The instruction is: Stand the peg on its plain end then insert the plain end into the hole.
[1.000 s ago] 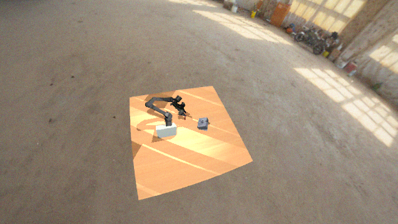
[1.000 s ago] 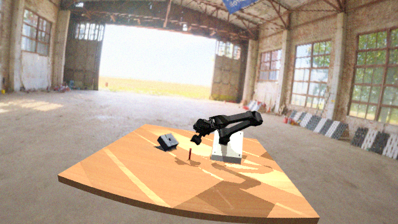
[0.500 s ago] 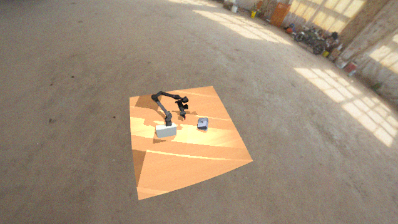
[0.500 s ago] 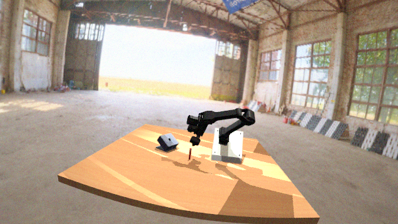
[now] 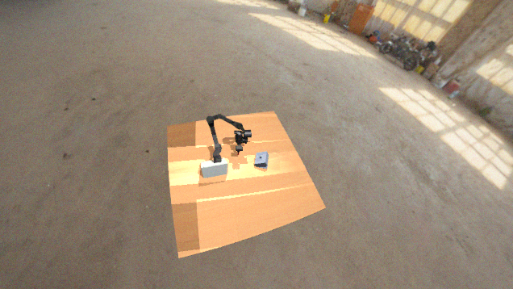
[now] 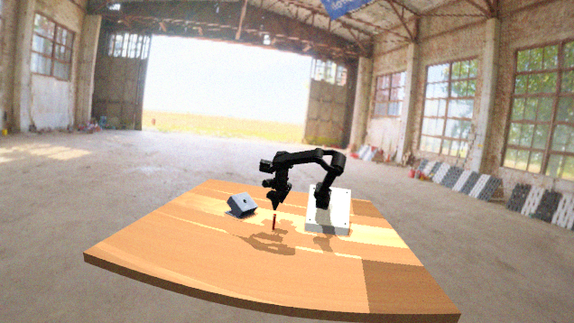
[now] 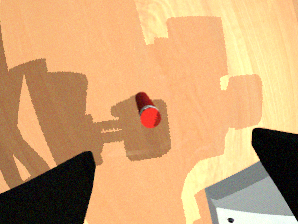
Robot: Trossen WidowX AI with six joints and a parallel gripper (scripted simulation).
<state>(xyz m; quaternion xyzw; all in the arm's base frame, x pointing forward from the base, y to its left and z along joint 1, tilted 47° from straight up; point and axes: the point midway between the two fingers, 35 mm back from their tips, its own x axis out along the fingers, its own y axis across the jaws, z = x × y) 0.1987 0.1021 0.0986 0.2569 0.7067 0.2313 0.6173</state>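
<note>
Right now my gripper tip is 6 cm above the red peg, 1 cm to the right of it and 1 cm short of it. Also, from my gripper tip: grey sloped panel 22 cm ahead, 10 cm to the right, 6 cm below.
</note>
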